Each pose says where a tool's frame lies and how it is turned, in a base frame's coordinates. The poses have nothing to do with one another.
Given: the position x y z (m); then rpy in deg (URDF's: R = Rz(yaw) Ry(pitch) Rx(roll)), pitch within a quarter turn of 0, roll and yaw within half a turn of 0.
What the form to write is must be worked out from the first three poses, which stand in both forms.
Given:
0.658, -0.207, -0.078, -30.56, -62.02, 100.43
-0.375, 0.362, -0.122, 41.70, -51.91, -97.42
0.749, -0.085, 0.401, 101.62, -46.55, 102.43
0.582, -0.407, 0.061, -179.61, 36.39, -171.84
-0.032, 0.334, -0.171, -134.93, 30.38, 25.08
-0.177, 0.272, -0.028, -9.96, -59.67, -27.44
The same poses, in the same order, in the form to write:
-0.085, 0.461, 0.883, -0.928, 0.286, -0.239, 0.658, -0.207, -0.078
-0.080, -0.612, 0.787, 0.808, 0.423, 0.410, -0.375, 0.362, -0.122
-0.148, 0.672, 0.726, 0.350, -0.651, 0.674, 0.749, -0.085, 0.401
-0.797, -0.114, -0.593, -0.138, 0.990, -0.005, 0.582, -0.407, 0.061
0.781, 0.366, -0.506, -0.025, -0.791, -0.611, -0.032, 0.334, -0.171
0.448, -0.233, 0.863, 0.586, 0.805, -0.087, -0.177, 0.272, -0.028

